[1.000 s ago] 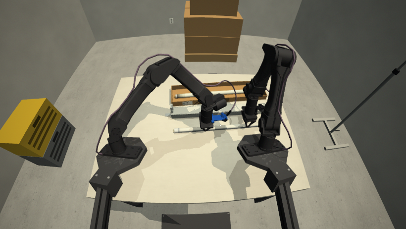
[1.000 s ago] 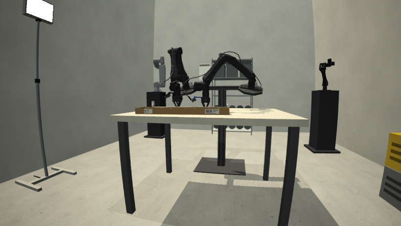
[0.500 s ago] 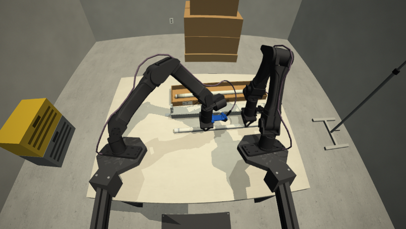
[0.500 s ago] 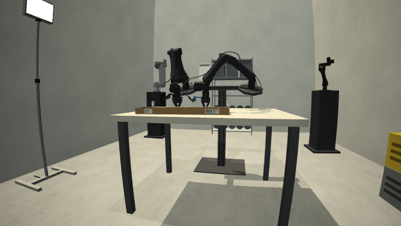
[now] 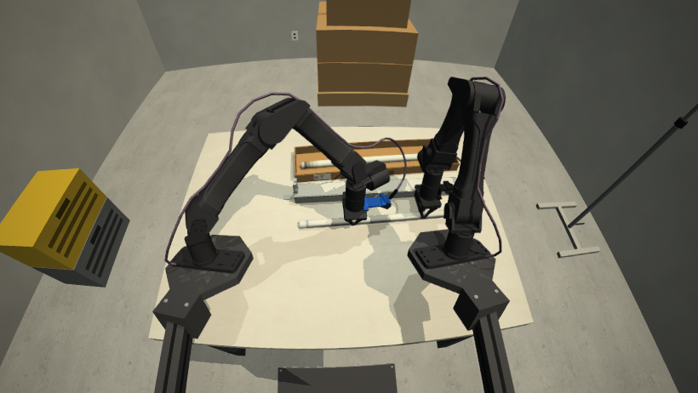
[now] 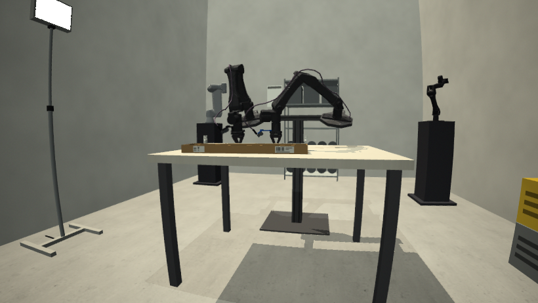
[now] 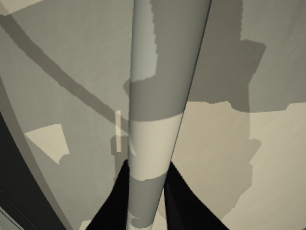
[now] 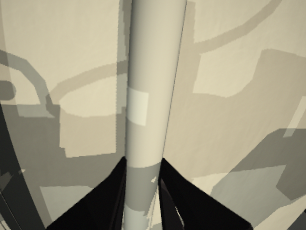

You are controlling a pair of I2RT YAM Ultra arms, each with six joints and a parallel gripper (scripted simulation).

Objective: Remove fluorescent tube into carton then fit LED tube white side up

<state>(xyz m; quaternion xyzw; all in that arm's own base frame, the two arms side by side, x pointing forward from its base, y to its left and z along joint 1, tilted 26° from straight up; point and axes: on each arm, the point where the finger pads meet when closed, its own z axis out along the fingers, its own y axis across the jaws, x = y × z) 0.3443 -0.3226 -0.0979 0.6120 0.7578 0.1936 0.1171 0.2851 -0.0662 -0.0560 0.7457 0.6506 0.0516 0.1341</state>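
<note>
Right now the LED tube is 10 mm behind my right hand, 120 mm to the left of it and 10 mm below it. From my right hand the other things lie so: old fluorescent tube: 260 mm ahead, 130 mm to the left; then white light fixture: 110 mm ahead, 130 mm to the left, 30 mm above; then brown carton: 260 mm ahead, 130 mm to the left.
My left hand is 120 mm to the left of the LED tube and 10 mm short of it. The rest, counted from my left hand: old fluorescent tube: 270 mm ahead, 110 mm to the right; white light fixture: 130 mm ahead, 110 mm to the right, 40 mm above; brown carton: 280 mm ahead, 110 mm to the right.
</note>
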